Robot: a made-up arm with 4 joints.
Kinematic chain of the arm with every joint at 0, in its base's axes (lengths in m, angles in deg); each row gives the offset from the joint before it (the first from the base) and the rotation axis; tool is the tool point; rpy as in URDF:
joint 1: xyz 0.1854 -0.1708 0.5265 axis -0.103 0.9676 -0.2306
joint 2: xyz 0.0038 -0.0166 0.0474 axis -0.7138 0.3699 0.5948
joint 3: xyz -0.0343 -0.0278 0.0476 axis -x
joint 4: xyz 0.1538 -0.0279 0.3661 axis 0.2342 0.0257 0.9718
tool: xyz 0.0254 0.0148 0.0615 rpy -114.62 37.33 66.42
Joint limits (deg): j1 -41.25..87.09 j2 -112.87..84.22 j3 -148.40..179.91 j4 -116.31..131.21
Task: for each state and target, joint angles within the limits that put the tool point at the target. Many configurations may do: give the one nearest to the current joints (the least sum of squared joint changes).
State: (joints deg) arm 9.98 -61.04 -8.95 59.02
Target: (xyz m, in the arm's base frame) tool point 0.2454 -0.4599 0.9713
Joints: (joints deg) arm 37.62 -67.50 13.20 57.33
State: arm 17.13 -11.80 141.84 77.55
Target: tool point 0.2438 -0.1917 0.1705
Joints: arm 13.78 -4.41 178.74 75.98
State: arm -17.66 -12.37 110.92 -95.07
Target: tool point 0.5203 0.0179 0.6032
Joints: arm -16.99 -57.67 154.61 -90.95
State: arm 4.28 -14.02 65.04 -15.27
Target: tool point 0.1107 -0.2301 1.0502
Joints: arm -19.28 -25.46 27.35 -17.16
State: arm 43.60 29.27 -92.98 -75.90
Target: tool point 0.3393 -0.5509 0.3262
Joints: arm 51.11 65.52 -128.07 -74.66
